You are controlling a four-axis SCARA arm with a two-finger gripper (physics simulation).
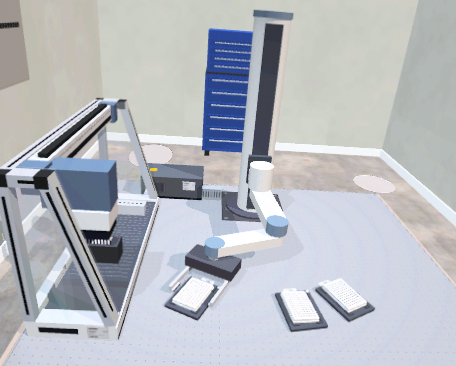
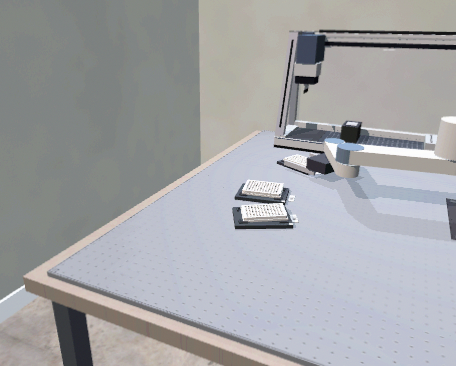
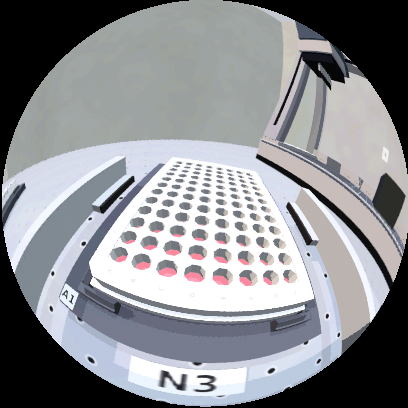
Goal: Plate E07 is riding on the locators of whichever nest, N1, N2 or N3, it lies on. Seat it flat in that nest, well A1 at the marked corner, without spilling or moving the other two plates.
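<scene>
A white well plate (image 1: 195,294) (image 2: 298,161) (image 3: 200,215) with pink liquid visible in its nearer wells lies on the dark nest N3 (image 1: 181,307) (image 3: 200,340). Two small black locators (image 3: 102,300) (image 3: 290,324) show at the plate's near end. The nest's A1 label (image 3: 68,297) is at its near left corner. The plate's name and well letters are not readable, and I cannot tell whether it lies fully flat. My gripper (image 1: 192,296) (image 3: 214,179) is open, its fingers apart from the plate along both long sides. The other white plates (image 1: 301,306) (image 1: 345,295) lie on their own dark nests.
A gantry machine (image 1: 117,320) (image 2: 287,90) stands on the side of N3, with a black block (image 1: 107,250) (image 2: 351,131) on its deck. A dark grey box (image 1: 175,181), the arm's column (image 1: 250,125) and a blue drawer cabinet (image 1: 227,90) are farther back.
</scene>
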